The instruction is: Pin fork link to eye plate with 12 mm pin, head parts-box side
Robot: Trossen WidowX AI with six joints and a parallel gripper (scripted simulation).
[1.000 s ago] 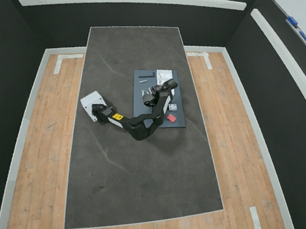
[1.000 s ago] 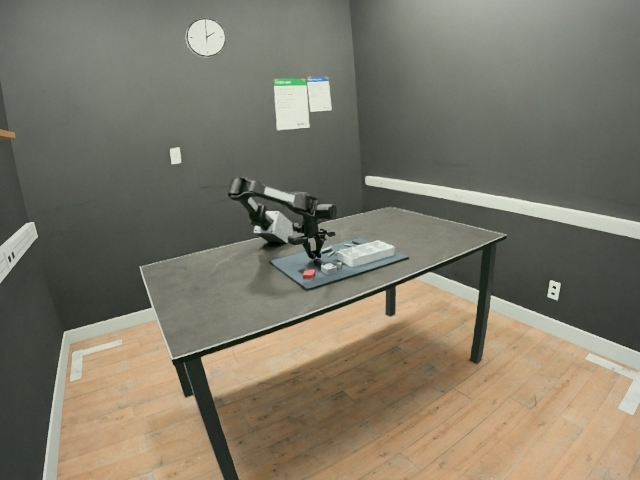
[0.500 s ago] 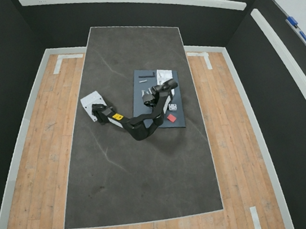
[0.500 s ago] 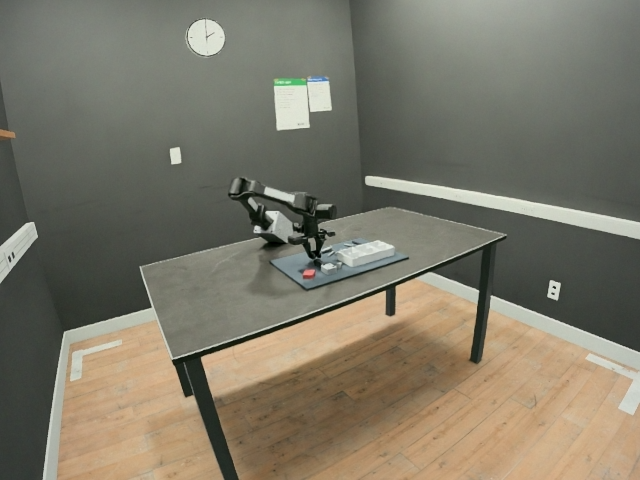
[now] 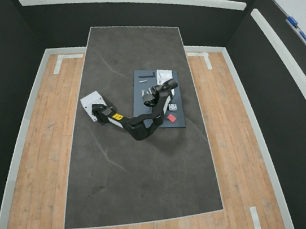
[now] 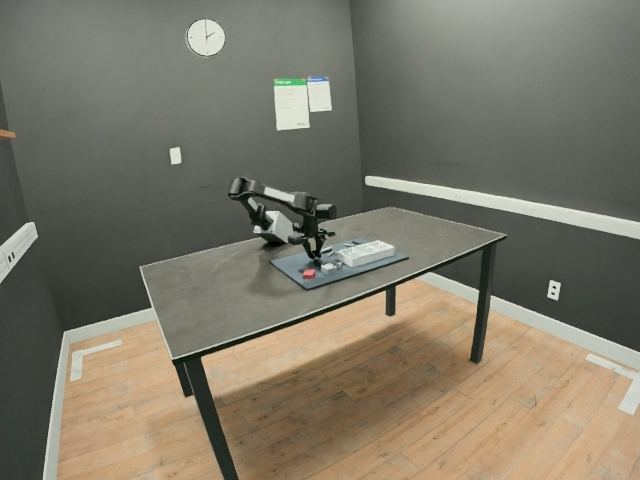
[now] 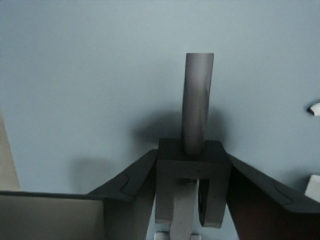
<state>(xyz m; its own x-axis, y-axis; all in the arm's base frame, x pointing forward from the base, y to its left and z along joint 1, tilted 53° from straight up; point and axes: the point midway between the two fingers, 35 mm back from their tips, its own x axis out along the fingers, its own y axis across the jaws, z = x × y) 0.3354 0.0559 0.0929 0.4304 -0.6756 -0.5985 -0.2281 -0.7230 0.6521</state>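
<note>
Now: the eye plate 40 mm ahead of my hand, 10 mm to the right of it and 50 mm below it. From my hand the other things lie so: grey block (110 mm ahead, 30 mm to the right, 50 mm below); then red block (80 mm ahead, 100 mm to the right, 60 mm below); then blue-grey mat (50 mm ahead, 90 mm to the left, 70 mm below).
</note>
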